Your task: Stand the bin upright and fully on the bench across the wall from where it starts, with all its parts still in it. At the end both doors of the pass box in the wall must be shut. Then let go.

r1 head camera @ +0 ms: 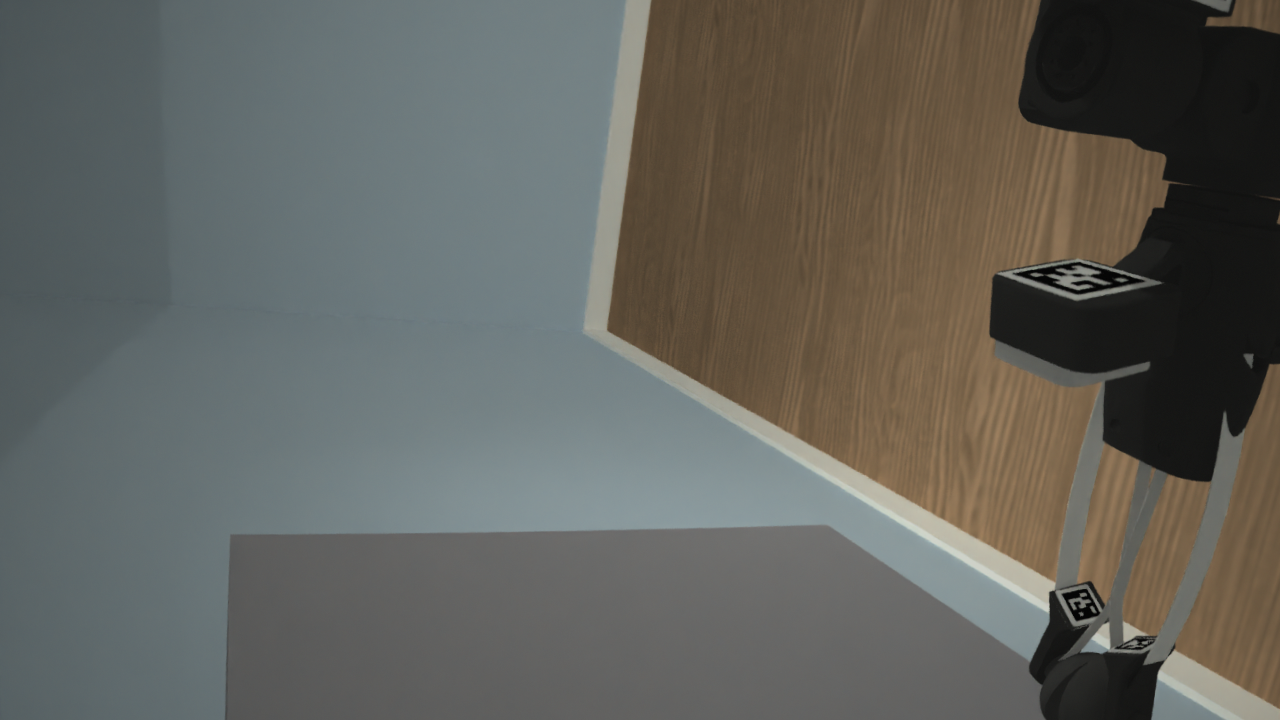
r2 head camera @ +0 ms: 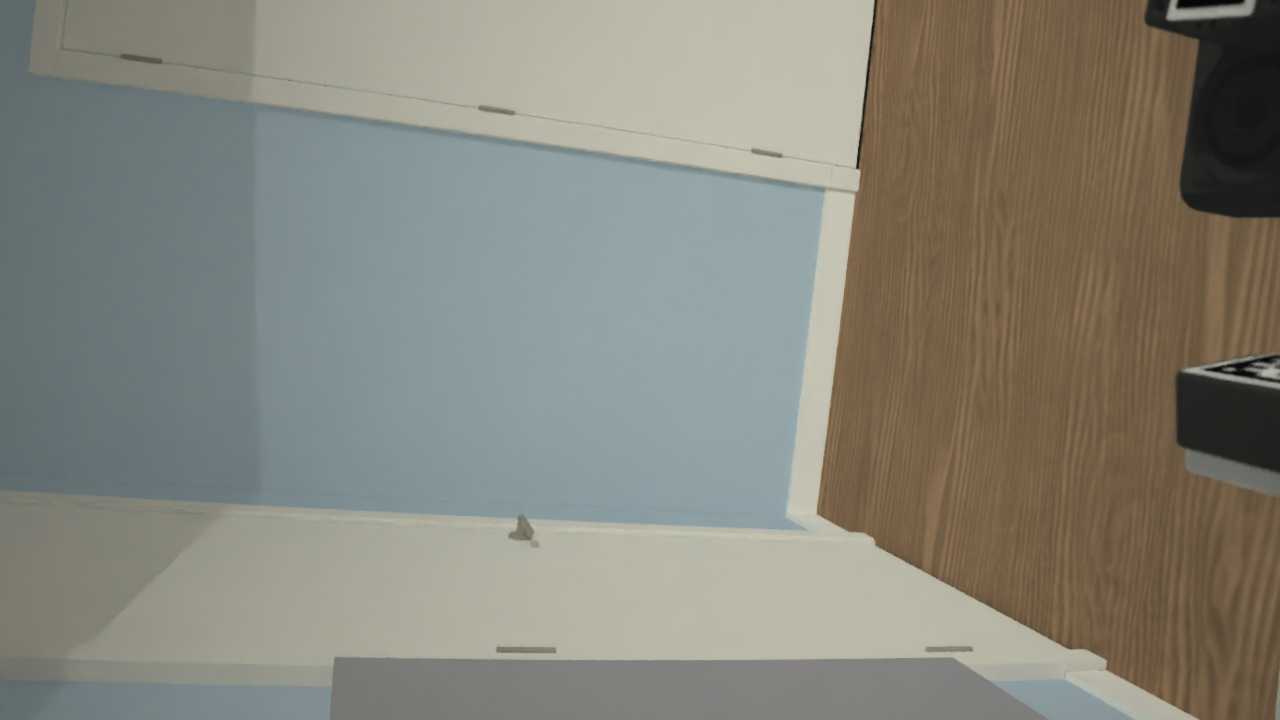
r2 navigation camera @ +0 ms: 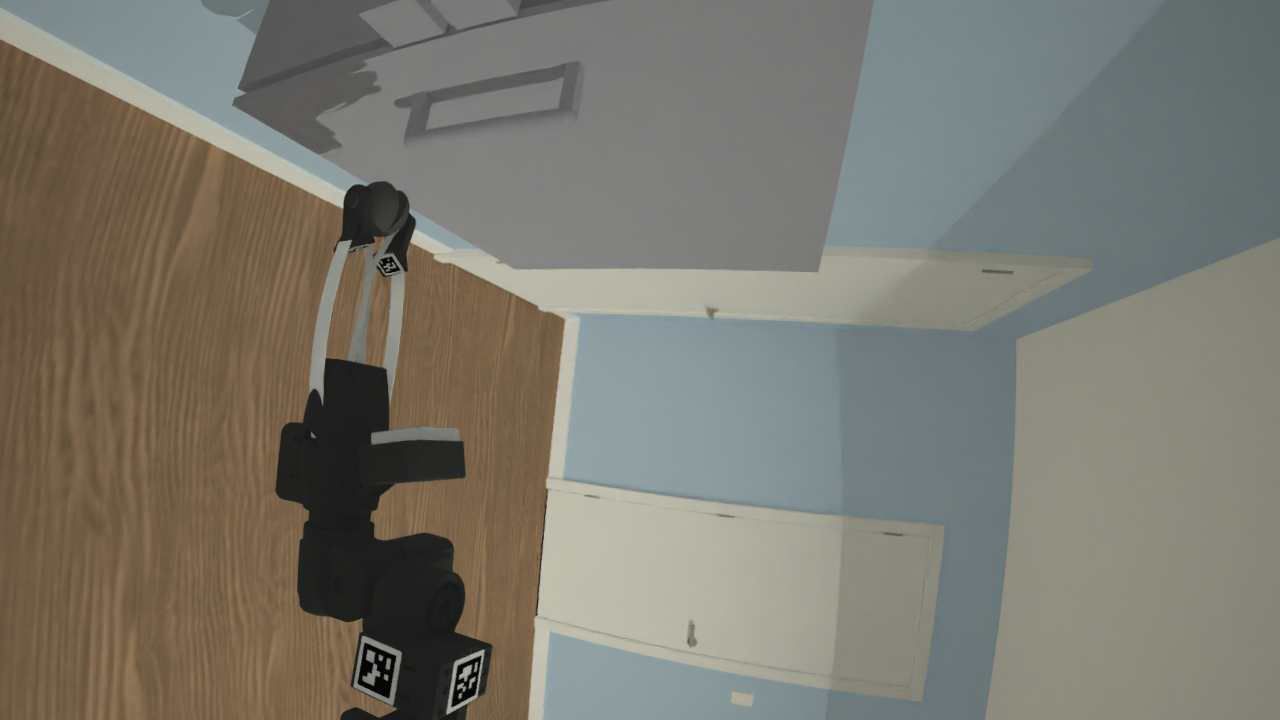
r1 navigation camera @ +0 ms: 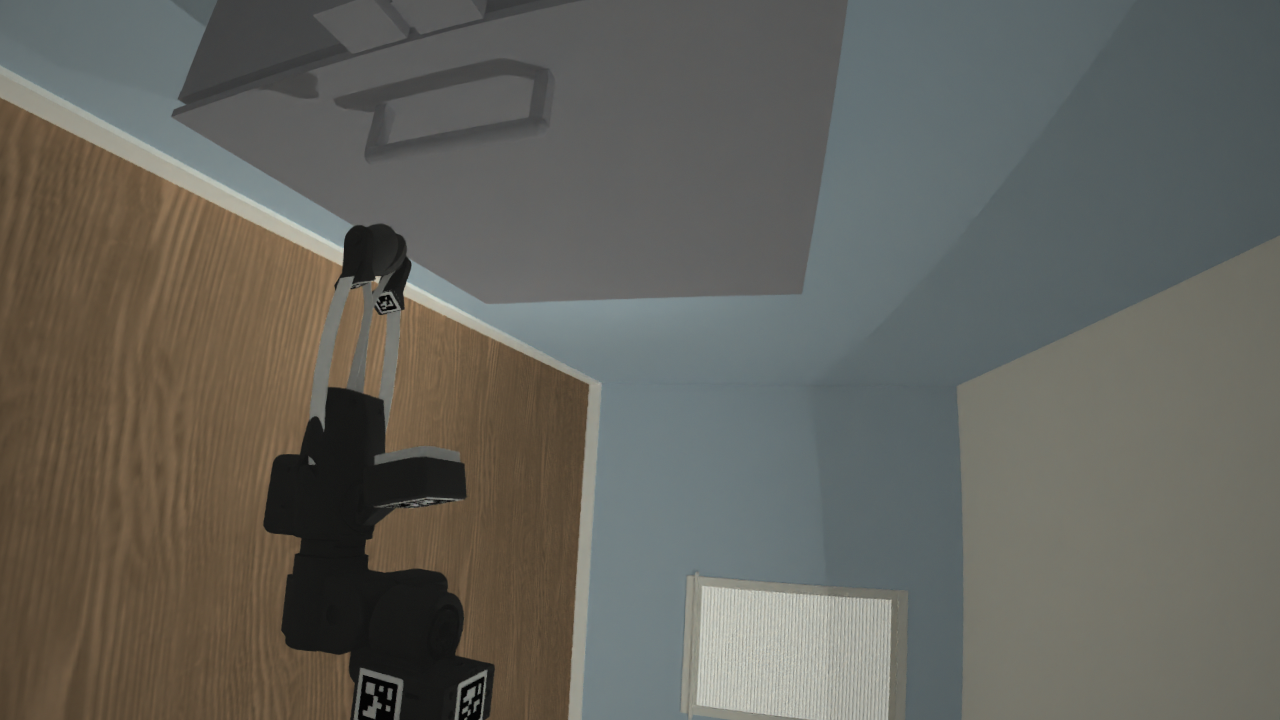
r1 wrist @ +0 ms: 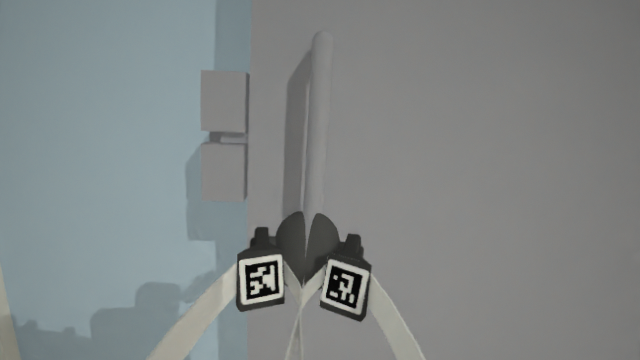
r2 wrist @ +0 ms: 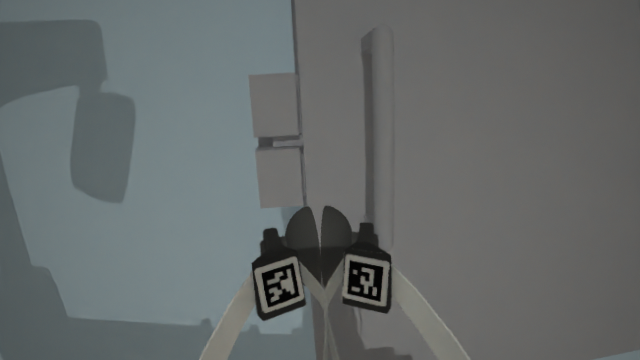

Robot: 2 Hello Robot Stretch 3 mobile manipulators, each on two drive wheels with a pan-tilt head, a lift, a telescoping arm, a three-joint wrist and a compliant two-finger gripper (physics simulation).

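Note:
r1's gripper [r1 head camera: 1078, 689] [r1 navigation camera: 380, 250] [r1 wrist: 307, 250] is shut with its fingertips together, in front of the lower end of the bar handle [r1 navigation camera: 460, 141] [r1 wrist: 320, 125] on a grey pass box door [r1 head camera: 581, 617] [r1 navigation camera: 680, 179] [r1 wrist: 475, 175]. r2's gripper [r2 navigation camera: 380, 208] [r2 wrist: 320, 240] is shut too, beside the lower part of the handle [r2 navigation camera: 492, 128] [r2 wrist: 383, 135] on its side's grey door [r2 head camera: 644, 689] [r2 navigation camera: 707, 161] [r2 wrist: 500, 175]. Neither appears to hold a handle. Both doors look close against the box body, with a thin dark seam. The bin, its parts and the benches do not show.
Paired grey blocks [r1 navigation camera: 362, 25] [r1 wrist: 224, 101] [r2 navigation camera: 402, 22] [r2 wrist: 274, 105] stick out beside each pass box door. Pale blue walls meet wood floor. A window [r1 navigation camera: 796, 653] shows on r1's side. White room doors [r2 head camera: 537, 591] [r2 navigation camera: 716, 582] stand on r2's side.

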